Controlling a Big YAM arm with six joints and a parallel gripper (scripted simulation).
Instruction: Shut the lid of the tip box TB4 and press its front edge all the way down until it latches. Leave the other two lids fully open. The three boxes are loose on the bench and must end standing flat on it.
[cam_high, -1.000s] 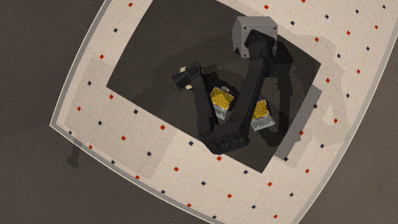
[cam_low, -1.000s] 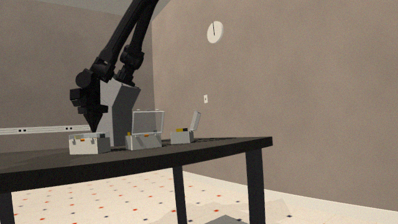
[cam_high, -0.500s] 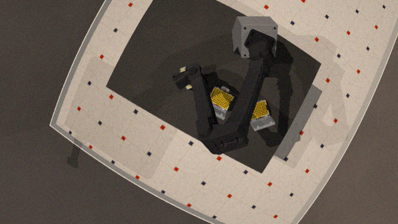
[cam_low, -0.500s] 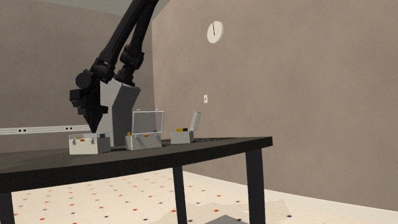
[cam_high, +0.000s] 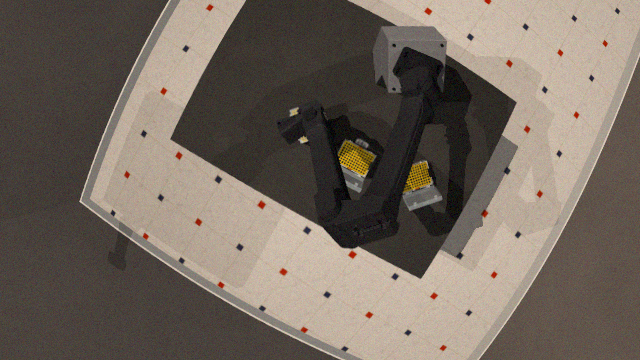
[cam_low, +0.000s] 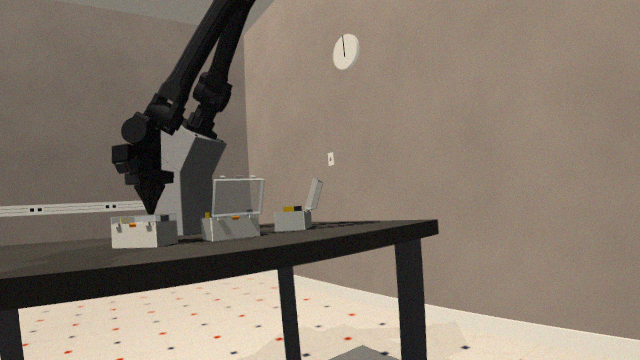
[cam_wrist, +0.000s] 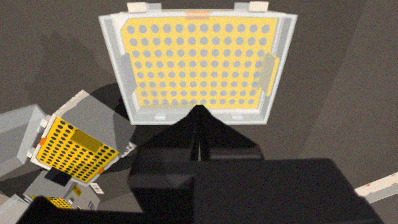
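Now: hand 20 mm short of the lid, 20 mm to the left of it and 20 mm above it.
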